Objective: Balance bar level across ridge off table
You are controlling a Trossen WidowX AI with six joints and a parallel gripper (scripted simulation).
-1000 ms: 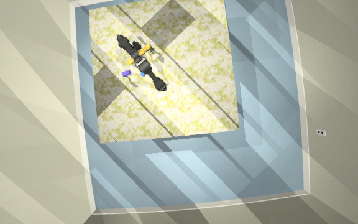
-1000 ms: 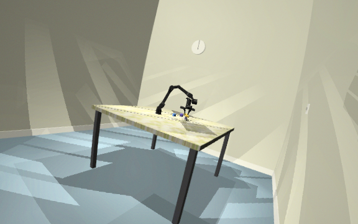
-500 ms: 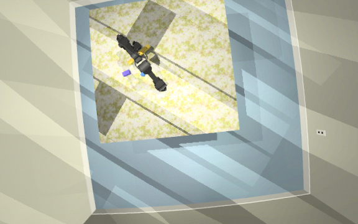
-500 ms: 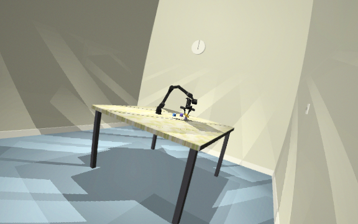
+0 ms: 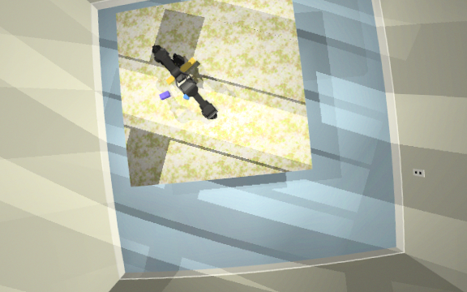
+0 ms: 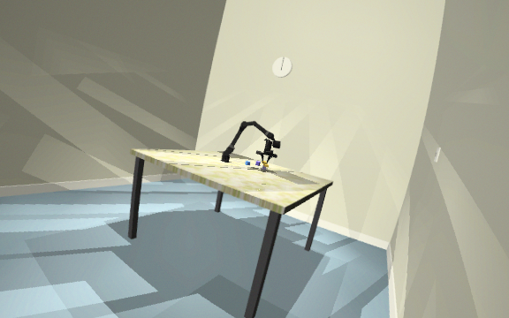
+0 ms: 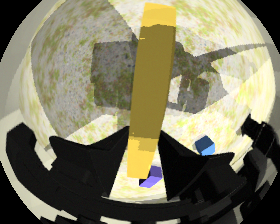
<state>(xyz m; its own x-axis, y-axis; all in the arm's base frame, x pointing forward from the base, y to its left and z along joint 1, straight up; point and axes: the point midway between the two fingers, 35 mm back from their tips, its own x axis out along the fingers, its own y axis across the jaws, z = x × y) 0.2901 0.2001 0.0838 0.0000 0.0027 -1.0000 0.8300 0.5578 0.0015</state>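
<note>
Now: gripper tip 2 cm short of the yellow bar and 2 cm to the left of it. The rest, counted from my gripper tip: purple block 12 cm behind, 11 cm to the left, 3 cm below; small blue cube 15 cm behind, 4 cm to the right, 3 cm below.
</note>
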